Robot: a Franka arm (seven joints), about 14 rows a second.
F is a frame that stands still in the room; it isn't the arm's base.
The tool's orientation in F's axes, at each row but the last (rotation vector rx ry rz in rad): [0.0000 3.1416 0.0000]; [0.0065 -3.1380 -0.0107]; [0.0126 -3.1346 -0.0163]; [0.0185 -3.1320 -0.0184]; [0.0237 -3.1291 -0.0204]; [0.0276 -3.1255 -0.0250]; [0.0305 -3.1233 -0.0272]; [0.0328 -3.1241 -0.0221]
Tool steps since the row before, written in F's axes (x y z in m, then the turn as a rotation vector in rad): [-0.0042 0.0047 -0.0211 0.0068 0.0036 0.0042]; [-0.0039 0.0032 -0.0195 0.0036 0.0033 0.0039]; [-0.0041 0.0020 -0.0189 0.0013 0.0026 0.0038]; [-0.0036 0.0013 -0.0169 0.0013 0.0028 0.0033]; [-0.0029 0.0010 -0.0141 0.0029 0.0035 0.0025]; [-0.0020 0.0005 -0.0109 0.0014 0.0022 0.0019]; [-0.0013 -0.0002 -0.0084 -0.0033 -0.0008 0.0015]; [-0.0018 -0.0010 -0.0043 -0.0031 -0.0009 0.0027]
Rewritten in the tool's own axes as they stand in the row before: [0.0042 0.0047 0.0211 -0.0068 0.0036 -0.0042]; [0.0038 0.0031 0.0195 -0.0036 0.0033 -0.0039]; [0.0040 0.0018 0.0189 -0.0013 0.0026 -0.0038]; [0.0034 0.0011 0.0169 -0.0013 0.0028 -0.0033]; [0.0027 0.0009 0.0141 -0.0029 0.0035 -0.0025]; [0.0018 0.0004 0.0109 -0.0014 0.0022 -0.0019]; [0.0012 -0.0003 0.0084 0.0033 -0.0007 -0.0015]; [0.0017 -0.0010 0.0043 0.0032 -0.0008 -0.0027]
